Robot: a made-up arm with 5 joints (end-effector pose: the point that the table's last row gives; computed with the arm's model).
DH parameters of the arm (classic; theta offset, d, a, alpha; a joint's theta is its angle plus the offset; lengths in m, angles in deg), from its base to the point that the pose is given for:
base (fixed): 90 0.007 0.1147 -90
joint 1: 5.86 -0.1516 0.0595 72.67
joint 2: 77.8 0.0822 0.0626 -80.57
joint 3: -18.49 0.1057 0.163 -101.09
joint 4: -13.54 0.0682 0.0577 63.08
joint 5: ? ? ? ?
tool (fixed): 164.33 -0.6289 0 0
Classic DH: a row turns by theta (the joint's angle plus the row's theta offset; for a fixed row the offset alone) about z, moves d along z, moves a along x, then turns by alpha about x.
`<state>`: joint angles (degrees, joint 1 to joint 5).
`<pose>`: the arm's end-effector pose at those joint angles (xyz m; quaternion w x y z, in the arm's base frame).
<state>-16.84 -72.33 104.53 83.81 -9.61</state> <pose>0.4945 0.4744 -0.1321 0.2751 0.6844 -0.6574 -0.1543</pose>
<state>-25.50 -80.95 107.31 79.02 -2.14</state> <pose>0.5459 0.3932 -0.1288 0.2428 0.6048 -0.7148 -0.2538</pose>
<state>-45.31 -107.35 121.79 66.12 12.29</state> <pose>0.4884 0.2110 -0.2918 0.2960 0.3475 -0.7415 -0.4917</pose>
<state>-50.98 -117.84 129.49 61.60 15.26</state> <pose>0.3918 0.1896 -0.3678 0.3604 0.2578 -0.7025 -0.5568</pose>
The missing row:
joint 5: -52.35 0.4732 0.3178 32.74
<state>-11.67 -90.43 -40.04 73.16 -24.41</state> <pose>0.2958 0.1399 0.6212 0.5971 -0.6504 -0.0477 0.4671</pose>
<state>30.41 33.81 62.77 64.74 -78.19</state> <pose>-0.3239 -0.1584 0.1823 0.6554 0.2547 0.6823 -0.2003</pose>
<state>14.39 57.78 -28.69 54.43 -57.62</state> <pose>-0.1248 0.2888 0.5800 0.3215 0.1257 0.6618 -0.6654</pose>
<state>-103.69 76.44 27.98 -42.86 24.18</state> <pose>0.3715 0.3114 -0.6112 0.4202 0.4071 -0.0824 0.8068</pose>
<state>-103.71 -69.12 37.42 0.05 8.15</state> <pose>-0.0841 0.2781 0.7442 0.1758 -0.8979 -0.2173 0.3400</pose>
